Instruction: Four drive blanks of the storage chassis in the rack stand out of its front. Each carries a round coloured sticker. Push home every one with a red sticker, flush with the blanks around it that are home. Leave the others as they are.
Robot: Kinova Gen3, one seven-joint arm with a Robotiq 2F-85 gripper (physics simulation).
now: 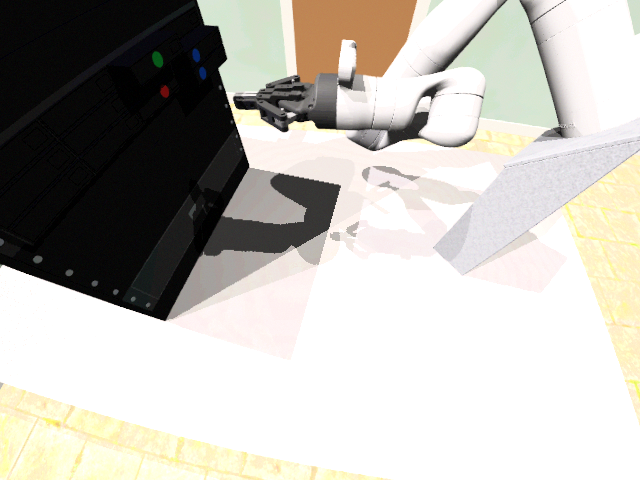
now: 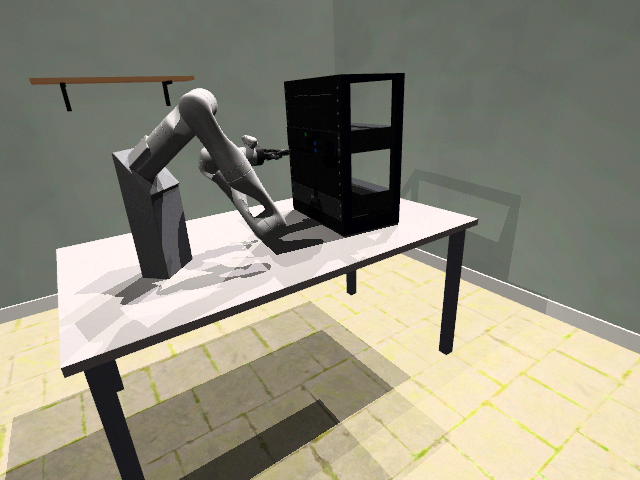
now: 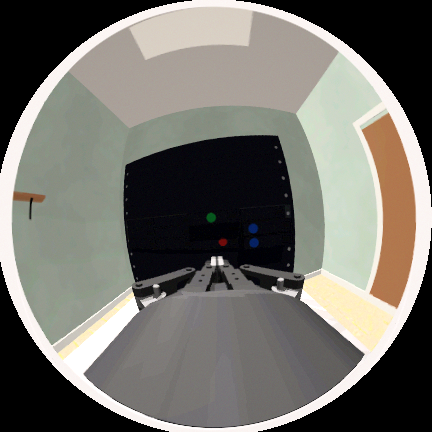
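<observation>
A black rack and the gripper are in the pictures, and image 3 is one that shows the gripper.
</observation>
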